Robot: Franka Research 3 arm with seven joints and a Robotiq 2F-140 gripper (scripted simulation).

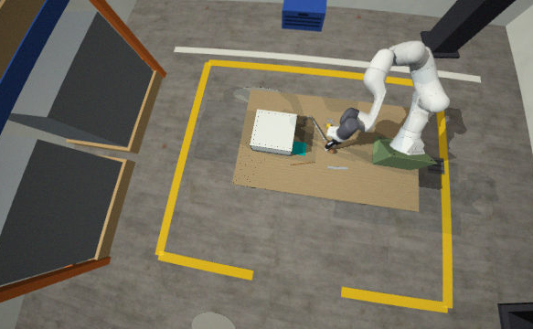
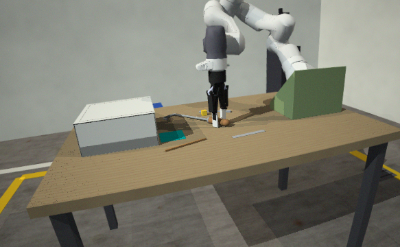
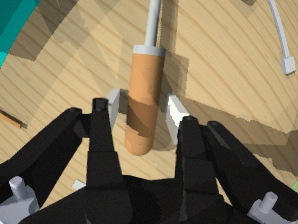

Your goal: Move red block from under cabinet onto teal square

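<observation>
The yellow cube is 18 cm to the right of my hand and 2 cm below it. Round my hand: hook tool 10 cm to the right, 9 cm ahead, 2 cm below; then flat grey bar 16 cm to the left, 5 cm behind, 3 cm below; then grey fork-like tool 19 cm to the right, 8 cm behind, 3 cm below.
</observation>
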